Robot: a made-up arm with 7 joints.
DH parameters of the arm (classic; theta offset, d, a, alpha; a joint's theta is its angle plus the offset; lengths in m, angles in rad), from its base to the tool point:
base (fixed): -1.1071 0 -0.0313 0
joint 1: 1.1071 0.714 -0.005 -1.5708
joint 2: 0 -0.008 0.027 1.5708
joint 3: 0 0.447 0.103 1.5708
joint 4: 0 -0.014 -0.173 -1.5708
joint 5: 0 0.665 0.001 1.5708
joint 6: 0 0.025 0.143 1.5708
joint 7: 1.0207 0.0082 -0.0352 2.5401
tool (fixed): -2.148 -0.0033 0 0
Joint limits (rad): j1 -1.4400..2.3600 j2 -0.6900..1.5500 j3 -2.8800..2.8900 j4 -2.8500..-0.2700 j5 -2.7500..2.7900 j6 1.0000..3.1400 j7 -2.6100..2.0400
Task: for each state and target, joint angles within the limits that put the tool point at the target. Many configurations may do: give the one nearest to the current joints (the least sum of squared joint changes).
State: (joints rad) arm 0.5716 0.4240 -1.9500 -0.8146 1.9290 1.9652 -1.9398
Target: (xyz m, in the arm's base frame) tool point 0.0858 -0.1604 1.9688
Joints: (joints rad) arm 0.5113 0.0314 -2.0310 -0.2775 1.9720 1.7010 -2.4903
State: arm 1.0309 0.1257 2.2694 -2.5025 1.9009 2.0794 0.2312
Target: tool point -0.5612 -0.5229 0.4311
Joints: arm 1.2699 -0.5446 2.7150 -2.2088 1.8733 1.9174 0.2961
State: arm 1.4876 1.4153 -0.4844 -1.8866 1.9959 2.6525 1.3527
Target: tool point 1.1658 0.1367 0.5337
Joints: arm 0.6962 1.2691 -0.8869 -1.1911 1.8129 2.2715 1.3965
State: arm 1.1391 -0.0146 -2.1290 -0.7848 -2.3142 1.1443 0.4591
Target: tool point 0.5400 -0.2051 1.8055
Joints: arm 1.2605 0.1374 -1.8805 -0.9509 -2.3358 1.2488 0.5154
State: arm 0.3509 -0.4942 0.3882 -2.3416 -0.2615 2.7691 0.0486
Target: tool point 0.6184 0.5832 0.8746
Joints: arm 0.3303 -0.0126 0.3532 -2.3199 -0.2495 2.6808 0.0733
